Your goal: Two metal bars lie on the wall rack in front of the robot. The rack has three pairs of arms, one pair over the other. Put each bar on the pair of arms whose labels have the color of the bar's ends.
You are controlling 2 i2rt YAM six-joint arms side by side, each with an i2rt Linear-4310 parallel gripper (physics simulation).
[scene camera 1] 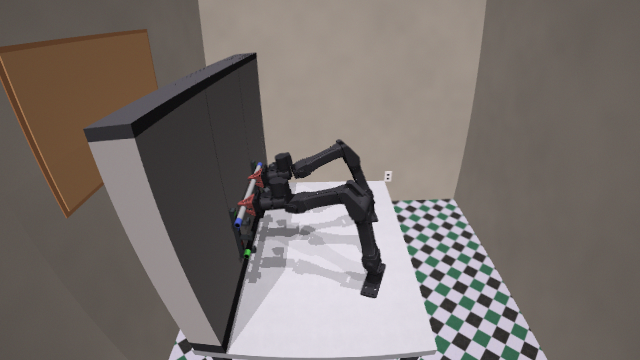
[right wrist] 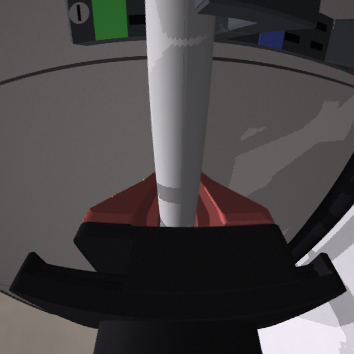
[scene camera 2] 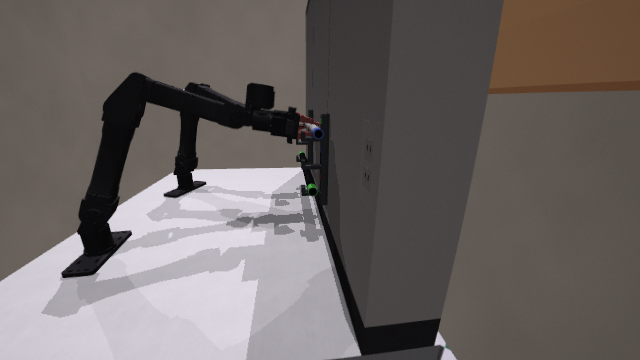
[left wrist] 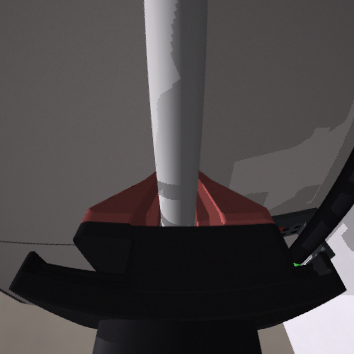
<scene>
same spot on dark wall panel: (left wrist: pixel 83 132) = (scene camera 2: pixel 316 105)
</scene>
